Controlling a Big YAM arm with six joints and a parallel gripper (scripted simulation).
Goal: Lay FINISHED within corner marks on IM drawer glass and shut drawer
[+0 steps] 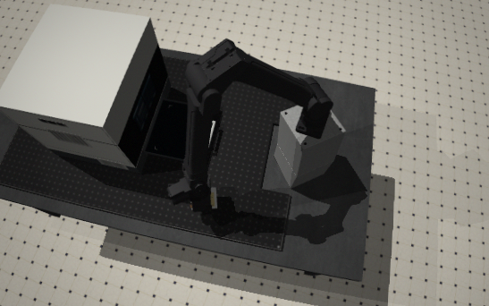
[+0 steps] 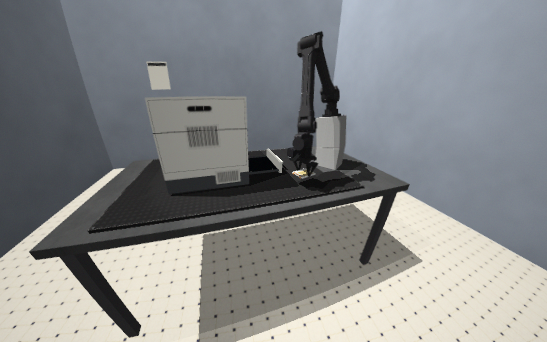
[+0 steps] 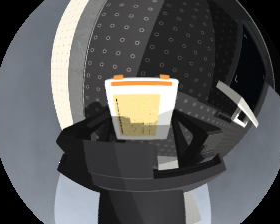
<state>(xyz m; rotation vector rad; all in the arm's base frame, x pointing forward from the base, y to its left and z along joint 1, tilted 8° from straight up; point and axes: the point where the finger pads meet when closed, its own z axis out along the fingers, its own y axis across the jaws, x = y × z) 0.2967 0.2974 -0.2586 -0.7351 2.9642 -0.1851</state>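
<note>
Right now the imager drawer is 240 mm ahead of my hand, 230 mm to the right of it and 30 mm below it. Also, from my hand: finished cassette 10 mm below.
</note>
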